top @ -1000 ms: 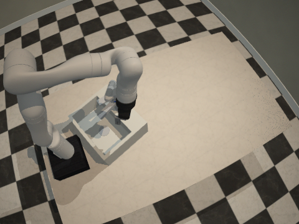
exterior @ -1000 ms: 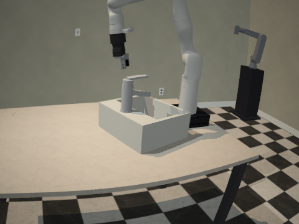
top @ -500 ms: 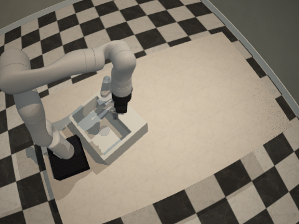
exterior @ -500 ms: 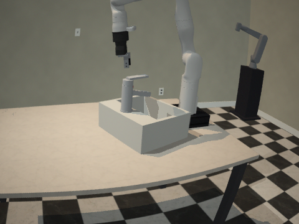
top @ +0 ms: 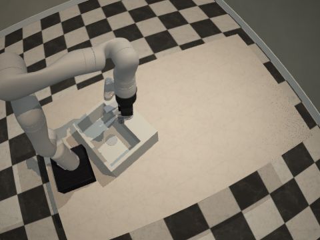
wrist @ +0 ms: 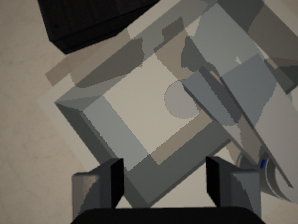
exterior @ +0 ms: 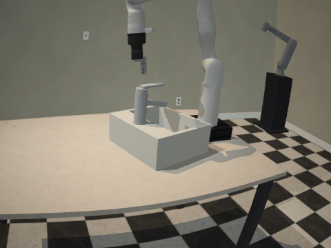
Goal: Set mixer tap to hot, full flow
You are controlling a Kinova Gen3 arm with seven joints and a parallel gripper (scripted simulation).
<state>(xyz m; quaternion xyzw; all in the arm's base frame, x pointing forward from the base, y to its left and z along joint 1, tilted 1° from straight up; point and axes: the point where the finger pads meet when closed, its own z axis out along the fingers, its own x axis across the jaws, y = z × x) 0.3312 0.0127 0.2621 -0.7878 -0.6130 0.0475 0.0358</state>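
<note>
Now: the lever 20 mm behind my hand, 80 mm to the left of it and 60 mm below it. Also, from my hand: white sink basin 80 mm behind, 50 mm to the left, 290 mm below.
</note>
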